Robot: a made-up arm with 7 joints.
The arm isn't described. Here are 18 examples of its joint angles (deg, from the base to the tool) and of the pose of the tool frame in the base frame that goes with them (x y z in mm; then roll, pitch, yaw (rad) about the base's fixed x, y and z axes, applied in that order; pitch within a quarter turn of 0, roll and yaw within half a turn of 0).
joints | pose
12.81 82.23 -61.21 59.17 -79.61 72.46 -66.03 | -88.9 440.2 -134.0 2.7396 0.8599 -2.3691
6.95 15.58 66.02 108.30 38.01 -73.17 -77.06 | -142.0 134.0 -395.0 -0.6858 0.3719 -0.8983
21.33 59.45 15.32 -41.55 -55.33 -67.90 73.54 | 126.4 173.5 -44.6 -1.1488 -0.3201 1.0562
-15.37 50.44 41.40 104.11 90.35 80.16 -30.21 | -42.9 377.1 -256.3 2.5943 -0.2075 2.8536
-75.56 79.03 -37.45 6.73 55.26 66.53 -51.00 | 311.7 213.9 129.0 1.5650 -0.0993 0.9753
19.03 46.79 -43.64 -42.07 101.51 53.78 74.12 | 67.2 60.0 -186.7 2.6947 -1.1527 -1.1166
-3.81 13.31 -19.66 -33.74 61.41 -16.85 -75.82 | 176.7 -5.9 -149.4 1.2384 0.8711 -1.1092
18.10 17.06 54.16 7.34 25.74 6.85 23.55 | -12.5 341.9 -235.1 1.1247 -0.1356 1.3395
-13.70 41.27 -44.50 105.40 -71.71 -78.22 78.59 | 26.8 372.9 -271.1 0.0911 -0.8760 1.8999
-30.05 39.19 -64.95 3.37 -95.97 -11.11 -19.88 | 203.2 12.2 -294.3 -1.0471 0.1174 -1.0090
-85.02 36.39 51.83 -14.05 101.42 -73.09 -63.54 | 211.9 203.5 175.1 2.3682 -0.2307 0.3442
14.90 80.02 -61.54 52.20 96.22 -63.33 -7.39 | -101.1 421.9 -171.5 -0.8263 0.1517 2.7920
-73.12 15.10 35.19 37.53 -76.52 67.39 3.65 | 421.7 92.0 -38.3 -1.2688 -0.1092 -0.8573
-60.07 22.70 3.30 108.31 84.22 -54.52 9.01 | 281.0 135.2 -329.1 0.8448 0.6504 -0.8546
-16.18 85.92 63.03 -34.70 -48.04 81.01 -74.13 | 136.4 201.4 162.4 0.3283 0.6062 -0.7500
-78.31 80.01 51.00 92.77 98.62 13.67 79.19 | 212.5 462.4 17.2 0.8376 -1.2617 2.0311
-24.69 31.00 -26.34 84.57 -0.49 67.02 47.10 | 69.7 285.4 -366.4 2.4812 -0.1529 1.7071
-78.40 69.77 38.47 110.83 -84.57 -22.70 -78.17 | 259.1 407.3 -93.1 -1.3956 -0.9665 1.1310
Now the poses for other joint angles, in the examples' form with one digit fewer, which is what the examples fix.
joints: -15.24 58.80 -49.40 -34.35 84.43 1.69 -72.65
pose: 152 38 -188 3.053 1.062 0.314
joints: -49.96 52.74 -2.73 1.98 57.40 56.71 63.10
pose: 326 214 27 -0.522 -1.294 2.878
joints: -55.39 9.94 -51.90 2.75 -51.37 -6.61 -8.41
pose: 270 -159 -119 -0.183 -0.346 -1.294
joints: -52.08 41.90 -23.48 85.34 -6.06 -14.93 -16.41
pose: 307 304 -247 0.799 0.649 0.219
